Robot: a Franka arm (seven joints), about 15 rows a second.
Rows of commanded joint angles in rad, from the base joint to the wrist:
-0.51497, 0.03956, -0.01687, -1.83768, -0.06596, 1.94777, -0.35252
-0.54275, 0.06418, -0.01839, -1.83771, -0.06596, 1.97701, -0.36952
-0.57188, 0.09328, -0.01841, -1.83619, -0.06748, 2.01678, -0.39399
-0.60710, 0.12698, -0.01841, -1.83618, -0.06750, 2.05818, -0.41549
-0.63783, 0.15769, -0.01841, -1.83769, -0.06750, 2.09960, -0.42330
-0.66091, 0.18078, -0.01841, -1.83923, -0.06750, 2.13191, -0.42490
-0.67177, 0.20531, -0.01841, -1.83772, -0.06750, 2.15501, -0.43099
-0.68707, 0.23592, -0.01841, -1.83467, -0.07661, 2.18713, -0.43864
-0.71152, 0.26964, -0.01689, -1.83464, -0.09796, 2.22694, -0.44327
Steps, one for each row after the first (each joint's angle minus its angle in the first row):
-0.02778, 0.02462, -0.00152, -0.00003, 0.00000, 0.02924, -0.01700
-0.05691, 0.05372, -0.00154, 0.00149, -0.00152, 0.06901, -0.04147
-0.09213, 0.08742, -0.00154, 0.00150, -0.00154, 0.11041, -0.06297
-0.12286, 0.11813, -0.00154, -0.00001, -0.00154, 0.15183, -0.07078
-0.14594, 0.14122, -0.00154, -0.00155, -0.00154, 0.18414, -0.07238
-0.15680, 0.16575, -0.00154, -0.00004, -0.00154, 0.20724, -0.07847
-0.17210, 0.19636, -0.00154, 0.00301, -0.01065, 0.23936, -0.08612
-0.19655, 0.23008, -0.00002, 0.00304, -0.03200, 0.27917, -0.09075

